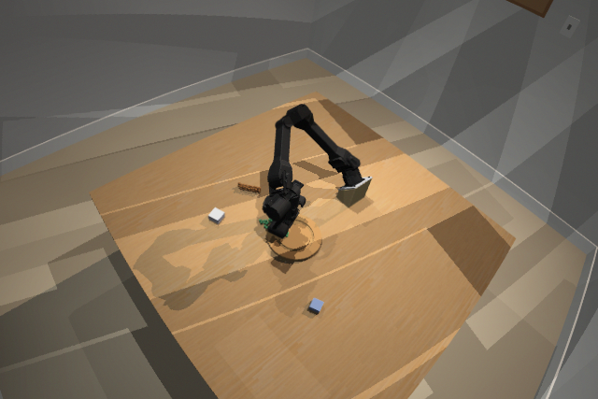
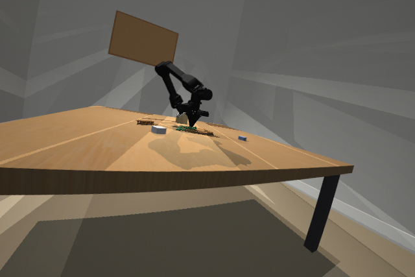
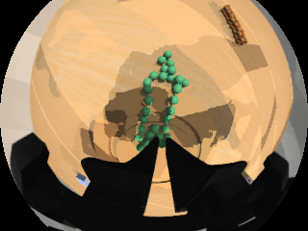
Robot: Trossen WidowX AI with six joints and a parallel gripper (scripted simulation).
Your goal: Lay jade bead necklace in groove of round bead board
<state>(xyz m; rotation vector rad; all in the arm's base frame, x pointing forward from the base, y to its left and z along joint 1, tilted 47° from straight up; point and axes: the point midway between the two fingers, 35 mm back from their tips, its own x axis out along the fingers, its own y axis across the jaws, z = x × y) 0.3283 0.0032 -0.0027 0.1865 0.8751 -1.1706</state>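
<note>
The round wooden bead board lies 20 mm behind my gripper tip, 40 mm to the left of it and 10 mm below it. From my gripper tip the other things lie so: blue block: 80 mm ahead, 300 mm to the left, 10 mm below; then pale grey block: 190 mm ahead, 180 mm to the right, 10 mm below.
</note>
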